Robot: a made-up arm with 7 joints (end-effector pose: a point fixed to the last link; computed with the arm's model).
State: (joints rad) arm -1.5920 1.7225 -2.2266 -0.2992 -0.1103 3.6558 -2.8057
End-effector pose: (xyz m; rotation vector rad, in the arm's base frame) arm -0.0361 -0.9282 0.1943 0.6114 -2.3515 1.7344
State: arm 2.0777 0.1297 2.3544 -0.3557 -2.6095 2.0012 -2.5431
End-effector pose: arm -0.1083 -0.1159 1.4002 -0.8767 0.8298 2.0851
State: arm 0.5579 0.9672 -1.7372 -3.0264 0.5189 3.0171 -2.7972
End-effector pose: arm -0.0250 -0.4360 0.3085 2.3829 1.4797 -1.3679
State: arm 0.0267 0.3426 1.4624 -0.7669 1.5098 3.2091 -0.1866
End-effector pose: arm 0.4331 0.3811 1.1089 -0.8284 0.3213 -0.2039
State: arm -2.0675 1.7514 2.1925 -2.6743 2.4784 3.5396 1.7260
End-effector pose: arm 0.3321 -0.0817 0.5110 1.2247 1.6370 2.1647
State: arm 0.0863 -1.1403 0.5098 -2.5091 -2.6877 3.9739 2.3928
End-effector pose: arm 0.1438 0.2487 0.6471 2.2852 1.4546 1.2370
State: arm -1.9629 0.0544 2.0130 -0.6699 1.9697 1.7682 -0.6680
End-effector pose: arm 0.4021 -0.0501 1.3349 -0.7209 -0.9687 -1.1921
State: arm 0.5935 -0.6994 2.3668 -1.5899 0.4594 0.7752 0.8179
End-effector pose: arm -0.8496 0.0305 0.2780 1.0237 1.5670 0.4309
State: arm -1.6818 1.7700 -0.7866 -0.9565 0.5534 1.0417 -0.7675
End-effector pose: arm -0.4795 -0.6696 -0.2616 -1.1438 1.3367 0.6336
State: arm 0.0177 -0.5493 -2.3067 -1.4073 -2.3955 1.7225 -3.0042
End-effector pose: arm -0.7226 -0.5832 0.5771 -1.0040 -0.7340 0.8400
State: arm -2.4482 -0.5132 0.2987 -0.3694 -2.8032 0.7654 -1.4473
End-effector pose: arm 0.3234 0.2564 1.3281 -0.6505 -2.7639 -1.0459
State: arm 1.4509 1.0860 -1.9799 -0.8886 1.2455 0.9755 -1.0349
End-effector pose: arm 0.6051 0.6348 0.8880 2.3517 1.8905 -0.0488
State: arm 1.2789 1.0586 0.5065 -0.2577 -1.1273 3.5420 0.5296
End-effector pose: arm 0.1302 0.8068 0.8034 -0.6128 -0.9237 -1.5512
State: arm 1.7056 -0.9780 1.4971 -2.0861 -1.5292 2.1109 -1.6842
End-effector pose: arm -0.7260 -0.2075 0.4040 -1.0149 0.0134 1.1241
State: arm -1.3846 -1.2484 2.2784 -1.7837 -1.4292 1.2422 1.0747
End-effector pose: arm 0.5293 0.5721 -0.0192 0.4957 0.2275 1.0359
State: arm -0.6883 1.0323 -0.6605 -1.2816 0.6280 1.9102 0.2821
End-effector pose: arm 0.4006 -0.9142 0.2366 -2.0036 2.2978 0.2621
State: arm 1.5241 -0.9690 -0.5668 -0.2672 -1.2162 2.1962 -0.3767
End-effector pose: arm -0.0336 -0.8055 1.0457 1.6982 -0.7720 2.3684
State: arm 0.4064 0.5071 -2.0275 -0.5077 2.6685 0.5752 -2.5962
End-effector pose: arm 0.5044 -0.0055 1.2714 -0.3226 2.8206 1.1353
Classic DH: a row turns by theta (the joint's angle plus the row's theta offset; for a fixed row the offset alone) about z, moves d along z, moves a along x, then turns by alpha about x. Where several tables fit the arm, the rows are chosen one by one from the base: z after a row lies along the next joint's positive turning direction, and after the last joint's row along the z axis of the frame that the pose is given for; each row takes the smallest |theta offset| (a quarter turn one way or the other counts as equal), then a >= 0, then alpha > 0; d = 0 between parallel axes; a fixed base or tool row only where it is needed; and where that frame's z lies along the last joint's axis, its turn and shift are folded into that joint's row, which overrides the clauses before.
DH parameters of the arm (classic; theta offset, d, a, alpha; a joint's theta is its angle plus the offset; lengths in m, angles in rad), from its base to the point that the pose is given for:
joint 1: 0 0.338 0 -1.5708
joint 2: 0 0 0 1.5708
joint 3: 0 0.357 0.073 1.5708
joint 4: 0 0 -0.128 -1.5708
joint 5: 0 0.597 0 1.5708
joint 6: 0 0 0.118 1.5708
joint 7: 0 0 0 0

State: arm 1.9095 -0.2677 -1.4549 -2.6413 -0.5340 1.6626 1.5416
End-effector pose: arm 0.4622 0.2891 0.1590 2.1583 -0.7147 -0.3408
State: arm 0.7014 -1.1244 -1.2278 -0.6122 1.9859 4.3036 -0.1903
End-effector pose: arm -0.3787 -0.6649 0.7357 1.4962 1.5676 -0.6451
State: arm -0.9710 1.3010 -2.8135 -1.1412 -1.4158 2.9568 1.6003
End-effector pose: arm 0.0879 -0.6488 1.0260 0.1753 0.0301 -0.6628
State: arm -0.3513 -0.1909 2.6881 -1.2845 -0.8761 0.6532 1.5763
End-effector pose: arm -0.5289 0.5872 0.8254 2.3969 0.2807 1.4353
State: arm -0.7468 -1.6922 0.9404 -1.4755 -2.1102 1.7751 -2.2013
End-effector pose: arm -0.0008 0.8663 0.7074 0.4510 -0.7429 -1.4063
